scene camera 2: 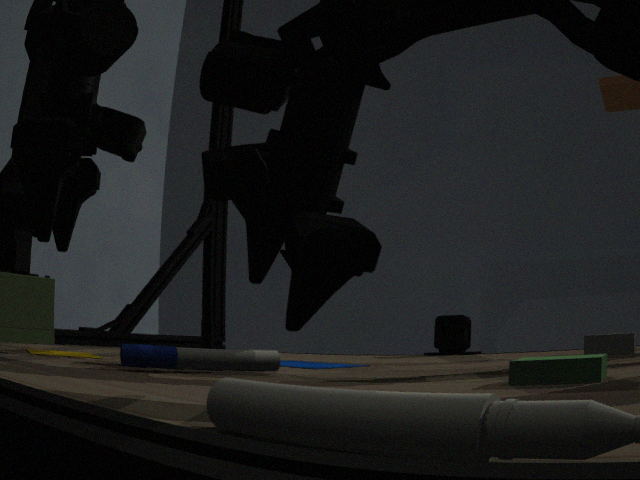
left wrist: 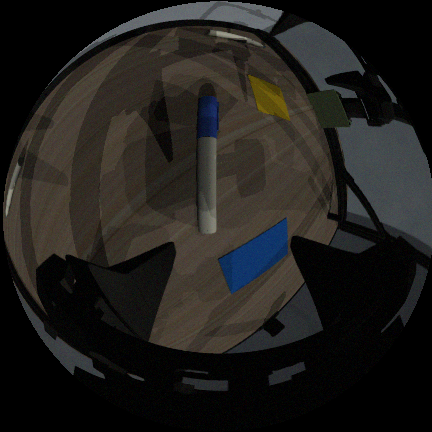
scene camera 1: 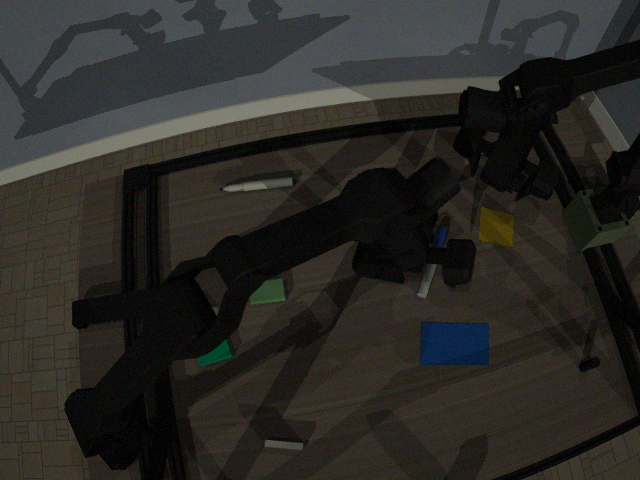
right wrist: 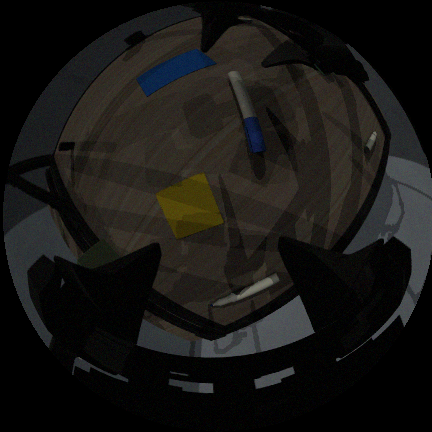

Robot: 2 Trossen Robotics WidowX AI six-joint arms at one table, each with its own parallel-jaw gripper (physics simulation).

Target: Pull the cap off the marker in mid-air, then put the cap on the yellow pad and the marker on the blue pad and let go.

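Places are measured from the left arm's base along level axes (x ahead, y left, z up), in millimetres.
Pixels of known places: left gripper, fingertip midpoint: [scene camera 2: 272,305] [left wrist: 234,245] [scene camera 1: 428,283] [right wrist: 236,56]; right gripper, fingertip midpoint: [scene camera 2: 53,247] [left wrist: 303,57] [right wrist: 219,246]; left arm's base, origin of the base link: [scene camera 1: 111,429]; right arm's base, origin of the base link: [scene camera 2: 11,275] [left wrist: 344,107] [scene camera 1: 605,208].
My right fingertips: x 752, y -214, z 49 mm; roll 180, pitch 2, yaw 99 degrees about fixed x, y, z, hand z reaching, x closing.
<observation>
Ahead of a thing's pixels: the offset from my right fingertips to its top centre.
The marker, with white body @(151 mm back, 19 mm left, 84 mm down) [scene camera 1: 426,281] [scene camera 2: 222,358] [left wrist: 207,185] [right wrist: 242,100] and blue cap @(107 mm back, 34 mm left, 84 mm down) [scene camera 1: 440,236] [scene camera 2: 148,356] [left wrist: 208,117] [right wrist: 254,135] joined, lies on the table. The yellow pad @(2 mm ahead, 42 mm right, 102 mm down) [scene camera 1: 496,227] [scene camera 2: 62,353] [left wrist: 270,99] [right wrist: 190,206] and the larger blue pad @(244 mm back, 106 mm right, 102 mm down) [scene camera 1: 454,343] [scene camera 2: 320,364] [left wrist: 256,257] [right wrist: 175,71] are bare. My left gripper [scene camera 2: 273,305] [left wrist: 234,245] [right wrist: 236,56] is open and empty, above the table near the marker; its arm covers part of the marker in scene camera 1. My right gripper [scene camera 2: 53,245] [right wrist: 219,246] is open and empty, higher up, on the yellow pad's side.
An uncapped white marker @(242 mm back, 369 mm left, 84 mm down) [scene camera 1: 258,184] lies at the upper left in scene camera 1. A light green block @(382 mm back, 203 mm left, 88 mm down) [scene camera 1: 267,290] and a teal block @(523 mm back, 197 mm left, 88 mm down) [scene camera 1: 216,352] lie near the left arm. An olive-green box [scene camera 1: 584,222] [scene camera 2: 25,307] [left wrist: 327,108] stands beyond the yellow pad.
</observation>
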